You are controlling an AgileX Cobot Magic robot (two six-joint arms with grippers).
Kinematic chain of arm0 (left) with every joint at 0, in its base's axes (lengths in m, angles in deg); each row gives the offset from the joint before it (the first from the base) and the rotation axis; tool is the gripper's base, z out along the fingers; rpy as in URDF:
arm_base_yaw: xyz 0 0 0.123 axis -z
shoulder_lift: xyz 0 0 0 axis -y
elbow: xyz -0.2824 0 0.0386 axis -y
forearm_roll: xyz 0.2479 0 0.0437 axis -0.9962 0 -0.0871
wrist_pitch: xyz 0 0 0 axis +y
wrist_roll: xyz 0.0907 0 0.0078 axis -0.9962 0 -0.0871
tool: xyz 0 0 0 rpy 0 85 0
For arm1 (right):
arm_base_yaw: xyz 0 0 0.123 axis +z
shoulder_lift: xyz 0 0 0 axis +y
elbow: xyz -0.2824 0 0.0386 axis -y
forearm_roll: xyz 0.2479 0 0.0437 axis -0.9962 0 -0.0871
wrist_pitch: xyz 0 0 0 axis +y
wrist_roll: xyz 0.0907 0 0.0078 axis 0.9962 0 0.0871
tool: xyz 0 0 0 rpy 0 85 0
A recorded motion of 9 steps. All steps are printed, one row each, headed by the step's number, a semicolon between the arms.
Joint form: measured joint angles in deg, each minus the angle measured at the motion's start. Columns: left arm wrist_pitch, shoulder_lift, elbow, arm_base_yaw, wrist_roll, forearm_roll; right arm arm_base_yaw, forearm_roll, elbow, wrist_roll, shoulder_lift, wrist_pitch.
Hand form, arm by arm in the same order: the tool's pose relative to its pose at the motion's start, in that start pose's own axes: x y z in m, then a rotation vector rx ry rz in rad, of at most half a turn. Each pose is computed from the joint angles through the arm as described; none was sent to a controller.
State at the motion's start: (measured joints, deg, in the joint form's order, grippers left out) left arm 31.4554 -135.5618 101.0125 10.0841 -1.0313 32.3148; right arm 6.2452 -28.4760 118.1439 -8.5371 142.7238 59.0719
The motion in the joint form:
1: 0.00 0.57 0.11 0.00 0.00 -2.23; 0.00 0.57 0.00 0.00 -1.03 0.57
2: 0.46 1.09 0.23 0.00 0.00 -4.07; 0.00 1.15 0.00 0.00 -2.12 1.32
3: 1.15 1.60 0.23 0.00 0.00 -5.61; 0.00 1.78 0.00 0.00 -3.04 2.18
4: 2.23 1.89 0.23 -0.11 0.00 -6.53; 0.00 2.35 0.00 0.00 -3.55 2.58
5: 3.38 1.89 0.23 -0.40 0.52 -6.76; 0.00 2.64 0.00 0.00 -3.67 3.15
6: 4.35 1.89 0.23 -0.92 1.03 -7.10; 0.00 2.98 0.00 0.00 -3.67 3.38
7: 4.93 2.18 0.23 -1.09 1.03 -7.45; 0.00 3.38 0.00 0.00 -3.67 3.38
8: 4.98 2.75 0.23 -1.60 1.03 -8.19; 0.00 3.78 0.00 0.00 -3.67 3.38
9: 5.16 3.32 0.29 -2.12 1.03 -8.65; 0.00 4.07 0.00 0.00 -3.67 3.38
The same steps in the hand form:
1: -0.0024 -0.0008 -0.0043 -0.0152 -0.0099 0.0364; -0.0008 0.0033 -0.0081 0.0051 -0.0052 -0.0124
2: -0.0040 -0.0017 -0.0083 -0.0276 -0.0114 0.0665; -0.0014 0.0067 -0.0168 0.0099 -0.0083 -0.0251
3: -0.0047 -0.0024 -0.0119 -0.0387 -0.0071 0.0913; -0.0013 0.0095 -0.0240 0.0159 -0.0067 -0.0368
4: -0.0044 -0.0018 -0.0143 -0.0468 0.0065 0.1041; -0.0013 0.0107 -0.0281 0.0228 -0.0067 -0.0450
5: -0.0038 0.0007 -0.0150 -0.0519 0.0243 0.0938; -0.0005 0.0108 -0.0290 0.0258 0.0018 -0.0481
6: -0.0044 0.0050 -0.0162 -0.0595 0.0371 0.0818; -0.0001 0.0104 -0.0291 0.0305 0.0065 -0.0508
7: -0.0052 0.0055 -0.0187 -0.0626 0.0415 0.0854; 0.0000 0.0098 -0.0291 0.0367 0.0073 -0.0540
8: -0.0090 0.0077 -0.0240 -0.0698 0.0299 0.0913; 0.0000 0.0093 -0.0291 0.0428 0.0081 -0.0572
9: -0.0128 0.0096 -0.0295 -0.0741 0.0195 0.0932; 0.0001 0.0088 -0.0291 0.0473 0.0087 -0.0596

